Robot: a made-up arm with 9 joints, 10 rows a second.
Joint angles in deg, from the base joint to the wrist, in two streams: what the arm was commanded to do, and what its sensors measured. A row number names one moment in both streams.
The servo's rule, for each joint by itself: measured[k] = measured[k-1] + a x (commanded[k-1-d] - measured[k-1]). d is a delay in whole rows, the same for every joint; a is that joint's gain. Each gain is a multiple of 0.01, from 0.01 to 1. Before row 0 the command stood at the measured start. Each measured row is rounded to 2 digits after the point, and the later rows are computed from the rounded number. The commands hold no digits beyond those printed.
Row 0, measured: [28.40 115.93 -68.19 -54.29 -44.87 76.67 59.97 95.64 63.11]
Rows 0 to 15, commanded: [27.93 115.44 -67.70 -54.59 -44.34 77.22 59.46 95.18 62.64]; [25.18 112.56 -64.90 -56.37 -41.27 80.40 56.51 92.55 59.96]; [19.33 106.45 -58.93 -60.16 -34.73 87.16 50.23 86.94 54.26]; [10.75 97.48 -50.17 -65.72 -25.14 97.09 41.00 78.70 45.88]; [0.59 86.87 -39.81 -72.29 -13.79 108.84 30.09 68.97 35.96]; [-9.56 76.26 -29.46 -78.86 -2.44 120.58 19.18 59.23 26.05]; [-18.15 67.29 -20.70 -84.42 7.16 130.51 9.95 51.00 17.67]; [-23.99 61.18 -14.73 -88.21 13.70 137.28 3.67 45.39 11.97]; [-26.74 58.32 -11.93 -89.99 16.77 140.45 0.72 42.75 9.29]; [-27.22 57.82 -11.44 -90.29 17.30 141.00 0.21 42.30 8.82]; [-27.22 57.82 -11.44 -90.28 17.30 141.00 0.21 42.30 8.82]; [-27.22 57.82 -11.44 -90.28 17.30 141.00 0.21 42.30 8.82]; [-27.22 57.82 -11.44 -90.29 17.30 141.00 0.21 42.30 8.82]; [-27.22 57.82 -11.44 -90.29 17.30 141.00 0.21 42.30 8.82]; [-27.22 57.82 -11.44 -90.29 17.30 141.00 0.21 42.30 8.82]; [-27.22 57.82 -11.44 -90.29 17.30 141.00 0.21 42.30 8.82]
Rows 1 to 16, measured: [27.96 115.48 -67.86 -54.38 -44.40 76.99 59.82 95.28 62.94]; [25.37 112.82 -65.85 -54.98 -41.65 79.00 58.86 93.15 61.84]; [19.75 107.02 -61.14 -56.53 -35.56 83.81 56.36 88.31 59.04]; [11.38 98.34 -53.68 -59.29 -26.39 91.65 51.91 80.81 54.17]; [1.35 87.90 -44.25 -63.19 -15.30 101.79 45.58 71.57 47.43]; [-8.80 77.31 -34.19 -67.89 -3.98 112.88 37.92 61.94 39.52]; [-17.50 68.19 -25.02 -72.85 5.82 123.28 29.81 53.41 31.44]; [-23.54 61.81 -18.02 -77.46 12.75 131.54 22.23 47.15 24.24]; [-26.52 58.63 -13.88 -81.22 16.29 136.80 15.99 43.72 18.71]; [-27.17 57.89 -12.22 -83.94 17.18 139.28 11.41 42.61 15.05]; [-27.22 57.83 -11.69 -85.84 17.29 140.29 8.16 42.37 12.74]; [-27.22 57.82 -11.52 -87.17 17.30 140.71 5.85 42.32 11.29]; [-27.22 57.82 -11.47 -88.11 17.30 140.88 4.21 42.30 10.38]; [-27.22 57.82 -11.45 -88.76 17.30 140.95 3.05 42.30 9.80]; [-27.22 57.82 -11.44 -89.22 17.30 140.98 2.23 42.30 9.44]; [-27.22 57.82 -11.44 -89.54 17.30 140.99 1.64 42.30 9.21]
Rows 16 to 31, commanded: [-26.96 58.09 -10.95 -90.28 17.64 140.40 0.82 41.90 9.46]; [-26.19 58.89 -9.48 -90.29 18.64 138.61 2.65 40.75 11.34]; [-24.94 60.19 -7.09 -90.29 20.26 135.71 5.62 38.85 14.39]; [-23.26 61.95 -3.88 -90.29 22.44 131.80 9.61 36.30 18.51]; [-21.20 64.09 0.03 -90.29 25.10 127.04 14.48 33.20 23.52]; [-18.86 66.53 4.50 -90.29 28.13 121.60 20.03 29.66 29.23]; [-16.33 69.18 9.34 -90.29 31.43 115.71 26.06 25.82 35.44]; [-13.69 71.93 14.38 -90.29 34.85 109.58 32.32 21.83 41.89]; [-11.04 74.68 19.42 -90.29 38.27 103.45 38.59 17.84 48.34]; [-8.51 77.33 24.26 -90.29 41.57 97.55 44.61 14.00 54.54]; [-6.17 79.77 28.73 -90.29 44.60 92.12 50.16 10.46 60.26]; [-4.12 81.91 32.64 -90.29 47.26 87.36 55.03 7.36 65.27]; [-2.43 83.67 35.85 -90.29 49.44 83.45 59.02 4.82 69.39]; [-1.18 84.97 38.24 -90.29 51.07 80.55 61.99 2.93 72.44]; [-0.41 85.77 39.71 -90.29 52.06 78.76 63.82 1.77 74.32]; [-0.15 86.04 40.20 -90.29 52.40 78.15 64.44 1.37 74.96]
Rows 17 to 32, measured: [-26.98 58.07 -11.11 -89.76 17.60 140.64 1.40 41.99 9.30]; [-26.25 58.82 -10.00 -89.92 18.52 139.44 1.76 41.02 10.05]; [-25.03 60.07 -8.02 -90.03 20.05 137.24 2.88 39.33 11.66]; [-23.38 61.78 -5.20 -90.11 22.15 134.03 4.83 36.97 14.19]; [-21.35 63.88 -1.64 -90.16 24.75 129.91 7.63 34.03 17.64]; [-19.03 66.29 2.54 -90.20 27.72 125.01 11.23 30.62 21.93]; [-16.52 68.92 7.16 -90.23 30.98 119.52 15.53 26.88 26.93]; [-13.89 71.66 12.07 -90.25 34.39 113.66 20.40 22.94 32.47]; [-11.24 74.41 17.07 -90.26 37.80 107.64 25.68 18.96 38.34]; [-8.70 77.07 21.96 -90.27 41.12 101.69 31.17 15.09 44.33]; [-6.35 79.53 26.56 -90.28 44.18 96.04 36.68 11.48 50.22]; [-4.28 81.70 30.69 -90.28 46.89 90.92 42.00 8.27 55.79]; [-2.56 83.49 34.20 -90.28 49.13 86.51 46.94 5.58 60.82]; [-1.28 84.84 36.95 -90.28 50.84 82.99 51.30 3.51 65.12]; [-0.47 85.69 38.83 -90.28 51.91 80.49 54.93 2.15 68.52]; [-0.17 86.01 39.76 -90.28 52.34 79.11 57.69 1.54 70.90]
